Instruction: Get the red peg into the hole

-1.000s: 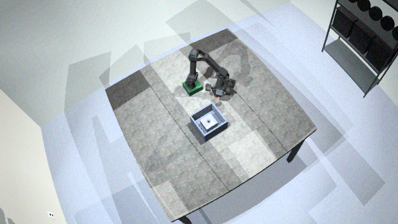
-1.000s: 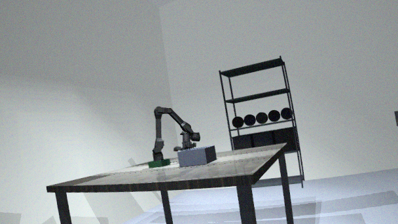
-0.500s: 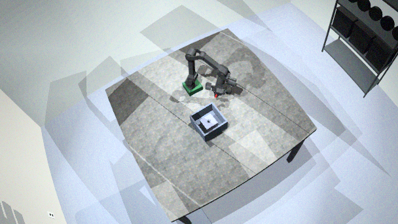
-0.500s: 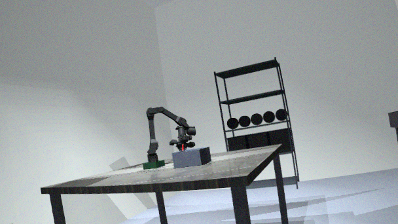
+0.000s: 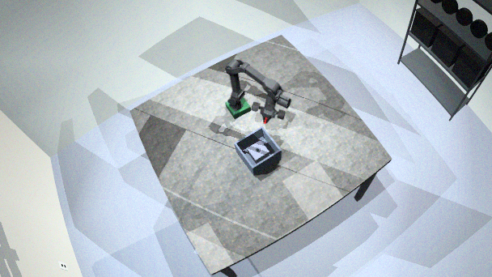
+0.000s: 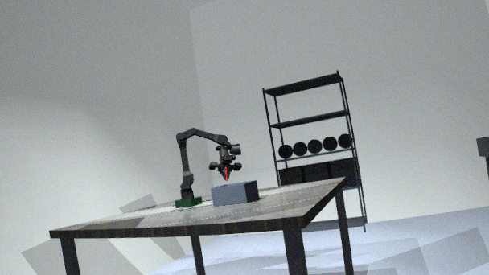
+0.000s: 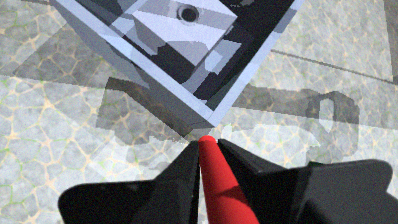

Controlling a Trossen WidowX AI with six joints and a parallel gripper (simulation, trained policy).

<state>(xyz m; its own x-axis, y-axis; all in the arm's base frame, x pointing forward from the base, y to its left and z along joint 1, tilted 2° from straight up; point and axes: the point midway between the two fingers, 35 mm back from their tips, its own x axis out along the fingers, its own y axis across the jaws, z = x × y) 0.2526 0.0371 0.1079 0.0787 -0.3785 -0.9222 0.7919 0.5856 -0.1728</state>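
Now: gripper tip 80 mm short of the white plate, 120 mm to the left of it and 80 mm above it. The rest, counted from my gripper tip: red peg: 10 mm to the left, 30 mm above; then blue-grey box: 80 mm ahead, 120 mm to the right, 100 mm below.
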